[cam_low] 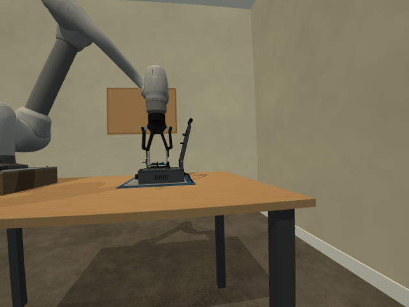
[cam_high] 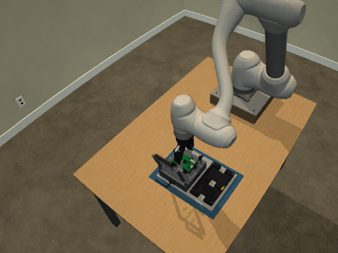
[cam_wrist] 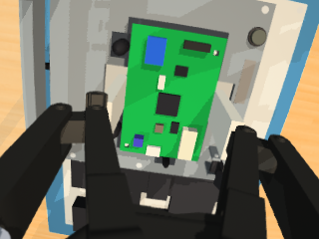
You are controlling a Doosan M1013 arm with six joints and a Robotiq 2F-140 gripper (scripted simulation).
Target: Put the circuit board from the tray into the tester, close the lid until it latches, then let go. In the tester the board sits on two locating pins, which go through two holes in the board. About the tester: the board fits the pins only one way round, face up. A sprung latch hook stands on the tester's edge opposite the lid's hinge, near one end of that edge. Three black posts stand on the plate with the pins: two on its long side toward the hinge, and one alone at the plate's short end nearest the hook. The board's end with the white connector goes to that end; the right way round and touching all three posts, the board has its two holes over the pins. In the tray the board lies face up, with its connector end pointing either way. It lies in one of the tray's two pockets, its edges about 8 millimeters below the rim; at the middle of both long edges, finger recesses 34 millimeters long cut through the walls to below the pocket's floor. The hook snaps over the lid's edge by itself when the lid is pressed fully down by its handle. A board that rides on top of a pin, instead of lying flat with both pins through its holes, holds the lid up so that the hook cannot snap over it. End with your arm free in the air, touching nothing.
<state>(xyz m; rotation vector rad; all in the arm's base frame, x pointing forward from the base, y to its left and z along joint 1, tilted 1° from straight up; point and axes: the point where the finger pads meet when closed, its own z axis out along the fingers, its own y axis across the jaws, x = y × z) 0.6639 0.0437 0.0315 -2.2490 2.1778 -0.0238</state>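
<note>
Right now my hand is 2 cm above the green circuit board. Also, from my hand: tester: 4 cm to the left, 3 cm ahead, 1 cm above; then latch hook: 6 cm to the left, 6 cm behind, 1 cm below; then tester lid: 12 cm ahead, 8 cm above.
</note>
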